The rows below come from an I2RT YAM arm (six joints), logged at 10 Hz.
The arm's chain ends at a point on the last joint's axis. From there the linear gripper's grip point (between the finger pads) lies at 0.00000 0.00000 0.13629 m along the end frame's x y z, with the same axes.
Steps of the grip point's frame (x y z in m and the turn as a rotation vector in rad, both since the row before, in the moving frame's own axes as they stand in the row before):
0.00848 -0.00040 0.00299 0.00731 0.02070 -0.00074
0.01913 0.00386 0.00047 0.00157 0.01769 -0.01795
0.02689 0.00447 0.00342 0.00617 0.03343 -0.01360
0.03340 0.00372 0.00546 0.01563 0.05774 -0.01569
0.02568 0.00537 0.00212 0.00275 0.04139 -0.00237
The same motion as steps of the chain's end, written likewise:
0.00566 0.00060 0.00302 0.00731 0.02070 -0.00074
0.01672 0.00410 0.00049 0.00157 0.01769 -0.01795
0.02234 0.00534 0.00350 0.00617 0.03343 -0.01360
0.02555 0.00591 0.00570 0.01563 0.05774 -0.01569
0.02004 0.00575 0.00224 0.00275 0.04139 -0.00237

